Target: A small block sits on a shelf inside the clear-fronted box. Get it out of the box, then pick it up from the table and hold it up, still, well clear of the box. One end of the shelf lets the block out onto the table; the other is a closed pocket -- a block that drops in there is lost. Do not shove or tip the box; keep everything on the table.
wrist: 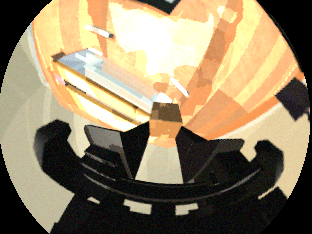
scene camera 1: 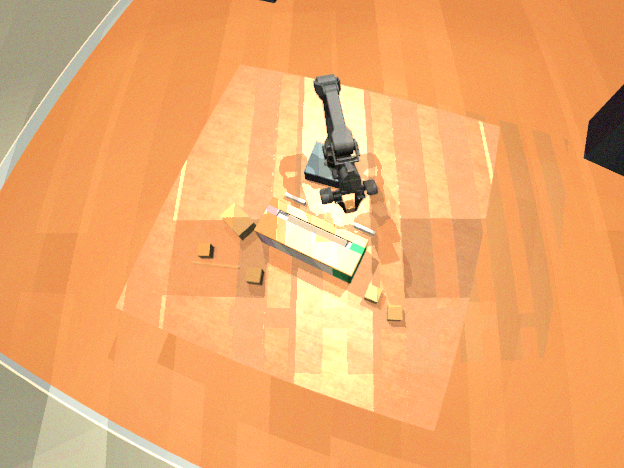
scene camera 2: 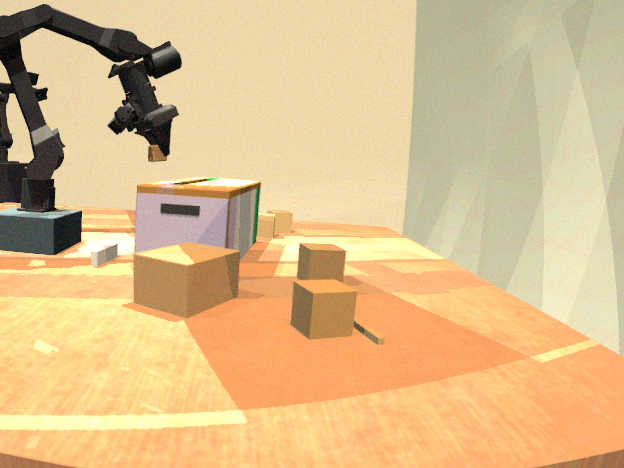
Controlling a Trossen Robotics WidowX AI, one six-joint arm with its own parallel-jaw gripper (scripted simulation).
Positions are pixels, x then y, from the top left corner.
Labels:
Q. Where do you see a long box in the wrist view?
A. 88, 80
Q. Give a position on a small tan block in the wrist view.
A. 165, 121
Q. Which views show the long box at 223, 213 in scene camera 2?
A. The wrist view, scene camera 1 and scene camera 2: all of them.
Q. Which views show the gripper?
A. The wrist view, scene camera 1 and scene camera 2: all of them.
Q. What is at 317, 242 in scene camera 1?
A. A long box.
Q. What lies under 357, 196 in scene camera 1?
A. The gripper.

